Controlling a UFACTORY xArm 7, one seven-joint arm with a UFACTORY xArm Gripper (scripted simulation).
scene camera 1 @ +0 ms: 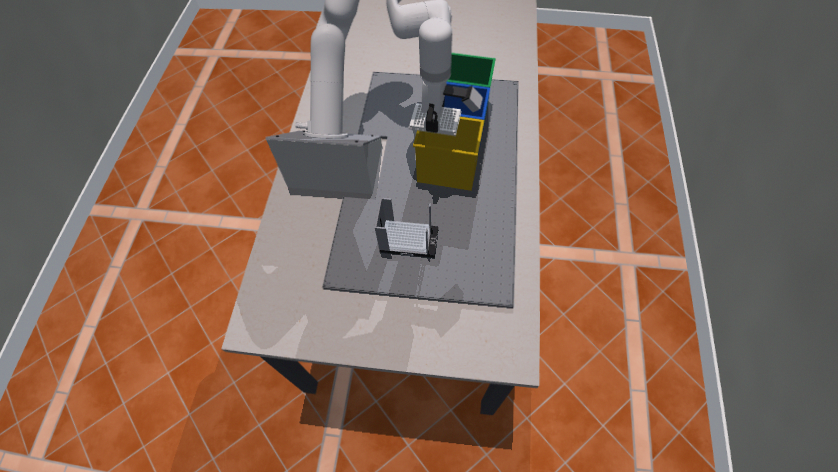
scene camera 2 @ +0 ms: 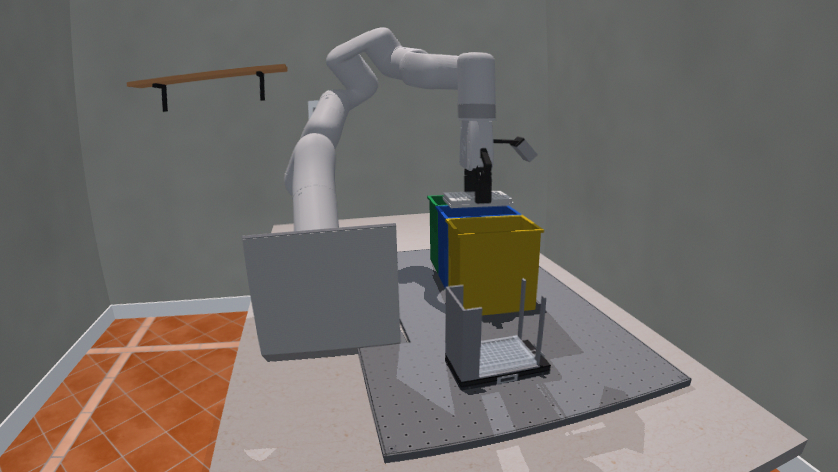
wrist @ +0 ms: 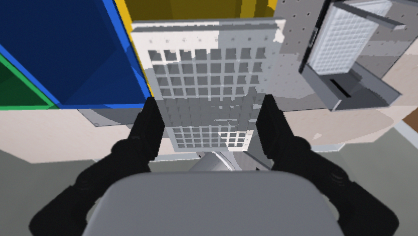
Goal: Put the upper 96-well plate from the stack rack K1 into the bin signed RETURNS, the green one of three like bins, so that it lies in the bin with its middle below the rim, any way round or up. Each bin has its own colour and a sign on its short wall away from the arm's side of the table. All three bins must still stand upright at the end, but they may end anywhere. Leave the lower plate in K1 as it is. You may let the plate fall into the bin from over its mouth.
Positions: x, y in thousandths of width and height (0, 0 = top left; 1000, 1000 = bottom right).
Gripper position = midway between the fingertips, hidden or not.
Scene:
my gripper: scene camera 1 520, 251; scene camera 2 570, 421; wrist 501, 460

